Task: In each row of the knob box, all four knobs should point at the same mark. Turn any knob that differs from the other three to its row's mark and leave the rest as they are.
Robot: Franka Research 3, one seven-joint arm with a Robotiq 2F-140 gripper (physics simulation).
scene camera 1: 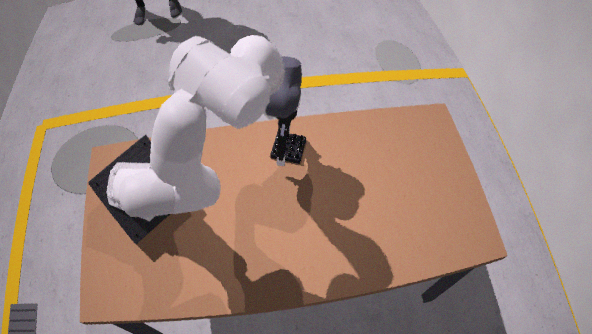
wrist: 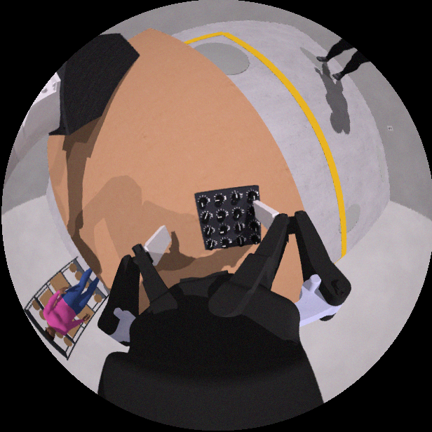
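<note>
The black knob box (scene camera 1: 296, 148) (wrist: 228, 208) lies on the table. In the wrist view its top shows a four-by-four grid of round black knobs with light pointer lines and small white marks. The pointers are too small to read surely. My gripper (scene camera 1: 281, 162) (wrist: 209, 221) is open and empty, with its fingers spread wide above the box. In the wrist view the right fingertip overlaps the box's right edge and partly hides a knob there. The left fingertip is off to the left, over the table. In the scene view the gripper hides part of the box's left side.
The brown table (scene camera 1: 425, 175) (wrist: 165, 110) carries the arm's black base plate (scene camera 1: 145, 150) (wrist: 95, 80) at its left end. Shadows of the arm fall across the table. The box lies near the table's far edge. A yellow line (scene camera 1: 380, 76) (wrist: 320, 135) runs on the floor beyond.
</note>
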